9 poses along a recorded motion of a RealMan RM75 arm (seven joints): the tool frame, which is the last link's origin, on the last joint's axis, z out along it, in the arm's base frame.
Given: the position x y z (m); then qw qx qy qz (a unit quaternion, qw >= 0).
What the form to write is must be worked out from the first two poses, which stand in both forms.
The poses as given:
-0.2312 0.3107 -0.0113 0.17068 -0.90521 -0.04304 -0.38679
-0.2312 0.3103 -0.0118 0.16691 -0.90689 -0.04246 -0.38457
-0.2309 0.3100 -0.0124 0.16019 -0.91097 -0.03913 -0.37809
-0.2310 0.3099 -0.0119 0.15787 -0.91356 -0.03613 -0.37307
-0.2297 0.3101 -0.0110 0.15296 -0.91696 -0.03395 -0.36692
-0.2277 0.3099 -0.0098 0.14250 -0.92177 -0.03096 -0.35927
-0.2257 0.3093 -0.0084 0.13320 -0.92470 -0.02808 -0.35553
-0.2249 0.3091 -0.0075 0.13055 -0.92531 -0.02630 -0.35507
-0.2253 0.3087 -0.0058 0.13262 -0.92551 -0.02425 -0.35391
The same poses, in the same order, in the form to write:
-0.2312 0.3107 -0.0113 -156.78 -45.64 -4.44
-0.2312 0.3103 -0.0118 -157.39 -45.37 -4.19
-0.2309 0.3100 -0.0124 -158.41 -44.54 -4.01
-0.2310 0.3099 -0.0119 -158.73 -43.87 -4.12
-0.2297 0.3101 -0.0110 -159.51 -43.10 -3.93
-0.2277 0.3099 -0.0098 -161.07 -42.16 -3.50
-0.2257 0.3093 -0.0084 -162.36 -41.68 -3.28
-0.2249 0.3091 -0.0075 -162.66 -41.60 -3.38
-0.2253 0.3087 -0.0058 -162.27 -41.42 -3.75

